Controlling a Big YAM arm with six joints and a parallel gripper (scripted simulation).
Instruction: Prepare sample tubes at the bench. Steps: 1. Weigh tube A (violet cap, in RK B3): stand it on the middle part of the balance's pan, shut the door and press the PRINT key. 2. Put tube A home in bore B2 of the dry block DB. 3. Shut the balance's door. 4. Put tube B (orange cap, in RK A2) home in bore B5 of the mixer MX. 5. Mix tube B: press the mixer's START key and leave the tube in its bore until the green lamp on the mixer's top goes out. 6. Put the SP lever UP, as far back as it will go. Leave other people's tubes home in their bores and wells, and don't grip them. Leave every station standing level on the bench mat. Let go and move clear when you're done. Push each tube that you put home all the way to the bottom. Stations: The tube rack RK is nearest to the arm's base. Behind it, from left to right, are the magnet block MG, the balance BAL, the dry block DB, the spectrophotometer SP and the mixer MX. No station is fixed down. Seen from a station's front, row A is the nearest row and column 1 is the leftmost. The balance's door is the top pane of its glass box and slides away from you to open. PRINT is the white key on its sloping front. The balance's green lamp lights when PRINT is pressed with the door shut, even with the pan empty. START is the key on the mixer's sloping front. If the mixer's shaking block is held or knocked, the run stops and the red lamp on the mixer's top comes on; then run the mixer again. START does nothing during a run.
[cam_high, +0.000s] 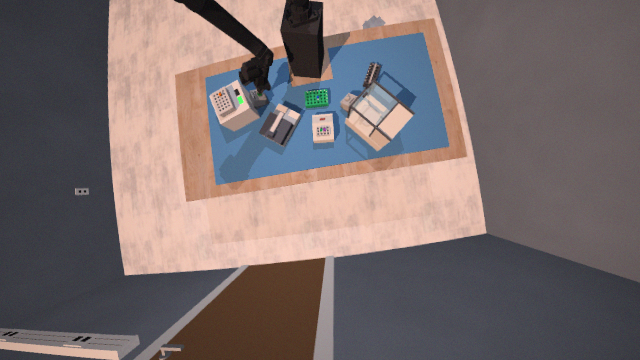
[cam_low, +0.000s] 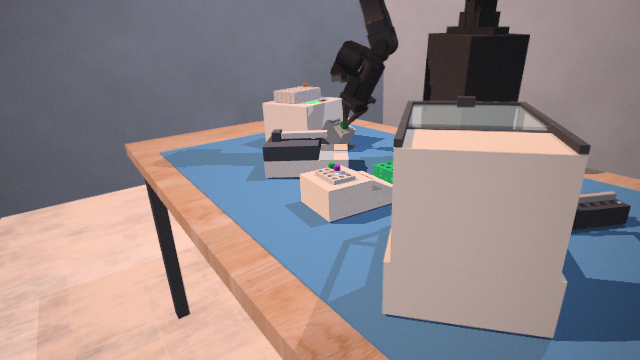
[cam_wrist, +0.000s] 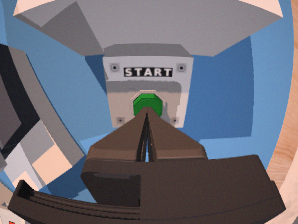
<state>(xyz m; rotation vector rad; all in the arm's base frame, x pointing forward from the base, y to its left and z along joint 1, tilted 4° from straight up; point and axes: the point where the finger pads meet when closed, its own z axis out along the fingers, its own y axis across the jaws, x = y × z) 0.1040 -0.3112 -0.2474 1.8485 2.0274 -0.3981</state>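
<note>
The mixer's start key lies 10 mm to the right of my hand and 10 mm below it. Also, from my hand: mixer's shaking block 180 mm to the right, 70 mm above, 20 mm ahead; spectrophotometer lever 210 mm ahead, 40 mm to the left, 10 mm above; orange-capped tube 180 mm to the right, 80 mm above, 10 mm behind.
</note>
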